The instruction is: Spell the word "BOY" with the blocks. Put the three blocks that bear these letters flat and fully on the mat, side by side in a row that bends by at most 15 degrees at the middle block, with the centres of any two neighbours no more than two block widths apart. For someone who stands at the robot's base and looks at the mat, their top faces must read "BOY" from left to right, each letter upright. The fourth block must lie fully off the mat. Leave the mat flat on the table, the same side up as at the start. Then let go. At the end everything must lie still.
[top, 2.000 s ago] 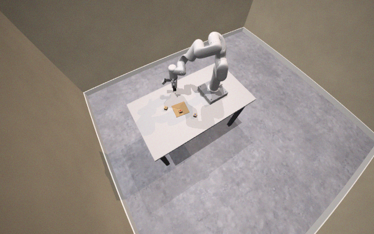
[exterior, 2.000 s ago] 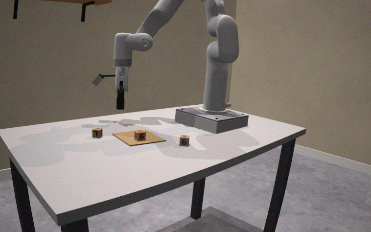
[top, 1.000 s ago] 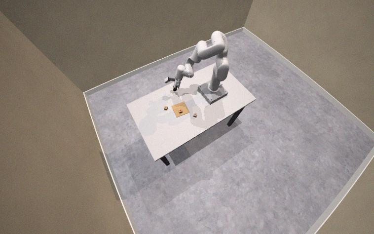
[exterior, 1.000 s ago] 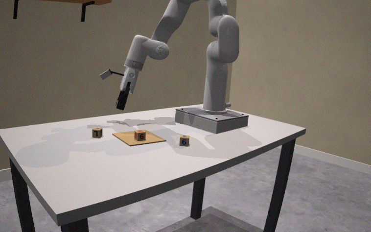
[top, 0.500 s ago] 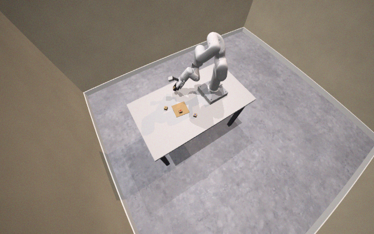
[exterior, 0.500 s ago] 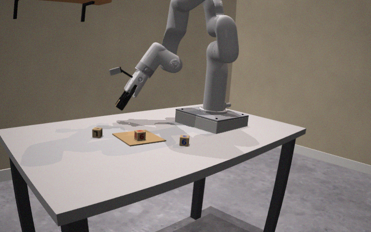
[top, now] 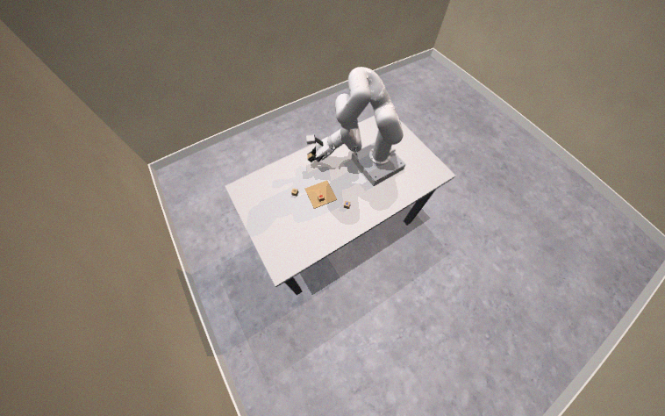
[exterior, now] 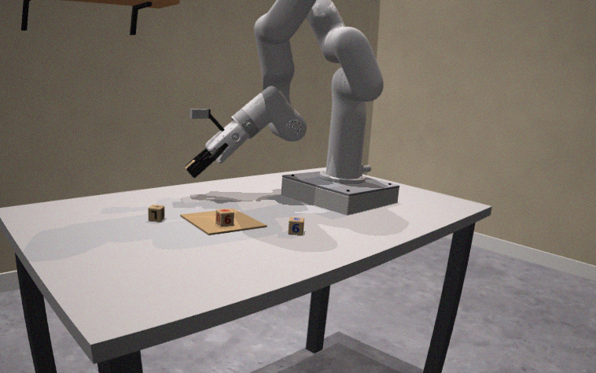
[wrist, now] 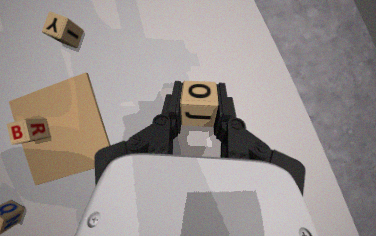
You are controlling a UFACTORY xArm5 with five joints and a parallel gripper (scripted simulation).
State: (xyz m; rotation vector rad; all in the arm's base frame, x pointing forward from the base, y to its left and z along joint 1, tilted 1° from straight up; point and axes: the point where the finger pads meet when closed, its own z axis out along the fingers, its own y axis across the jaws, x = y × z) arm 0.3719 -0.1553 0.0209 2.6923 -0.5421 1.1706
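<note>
Right now the tan mat is 40 mm ahead of my hand, 210 mm to the left of it and 80 mm below it. The rest, counted from my hand: wooden block (right at my hand).
</note>
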